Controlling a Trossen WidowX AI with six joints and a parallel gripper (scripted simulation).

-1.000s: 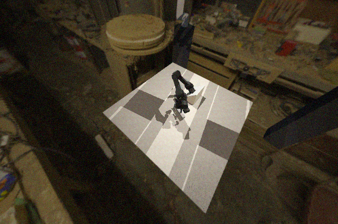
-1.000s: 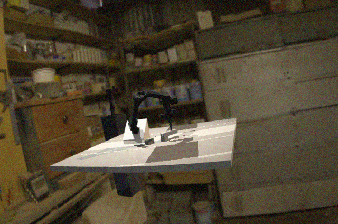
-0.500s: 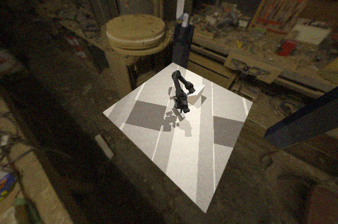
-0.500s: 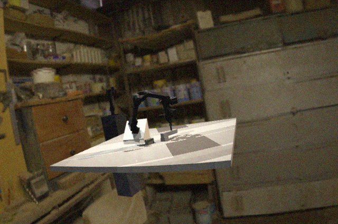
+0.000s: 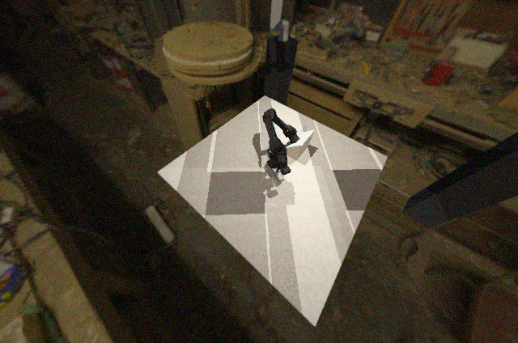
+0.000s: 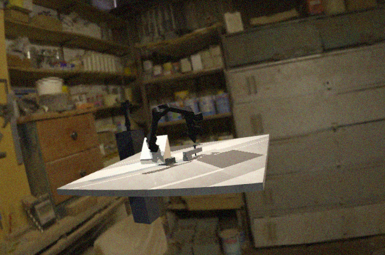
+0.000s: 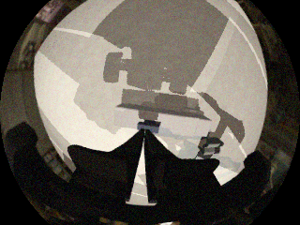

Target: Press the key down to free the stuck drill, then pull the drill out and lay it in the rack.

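My gripper tip is 1 cm to the left of the small dark key and 4 cm above it. Round my gripper tip: tan drill (3 cm behind, 7 cm to the right, 6 cm below).
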